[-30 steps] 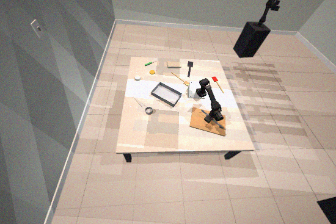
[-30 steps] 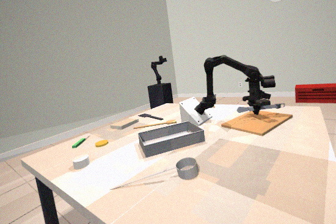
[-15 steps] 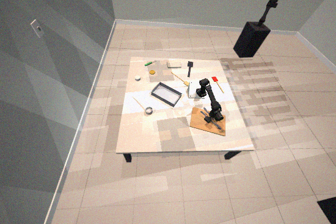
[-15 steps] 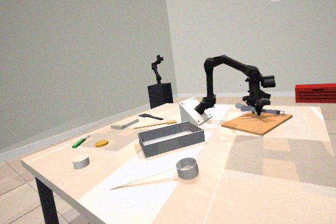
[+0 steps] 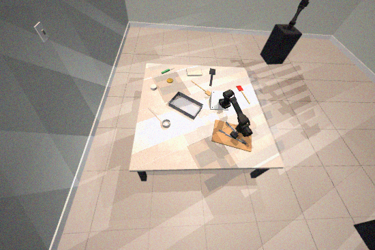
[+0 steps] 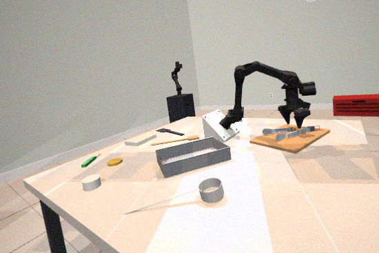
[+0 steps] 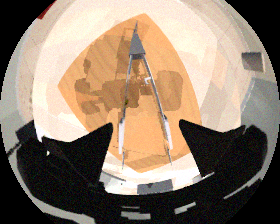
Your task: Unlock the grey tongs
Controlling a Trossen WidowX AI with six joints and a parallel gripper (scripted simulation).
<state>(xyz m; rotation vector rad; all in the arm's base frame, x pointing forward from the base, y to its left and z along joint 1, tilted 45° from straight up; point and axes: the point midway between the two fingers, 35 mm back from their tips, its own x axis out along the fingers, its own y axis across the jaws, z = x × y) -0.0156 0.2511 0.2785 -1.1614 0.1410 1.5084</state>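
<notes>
Now: gripper tip 10 mm short of the wooden board, 20 mm to the left of it and 50 mm above it. Also, from my gripper tip: flat grey block: 200 mm ahead, 910 mm to the right, 50 mm below; then grey roasting tin: 390 mm ahead, 400 mm to the right, 30 mm below; then yellow disc: 510 mm ahead, 790 mm to the right, 50 mm below.
</notes>
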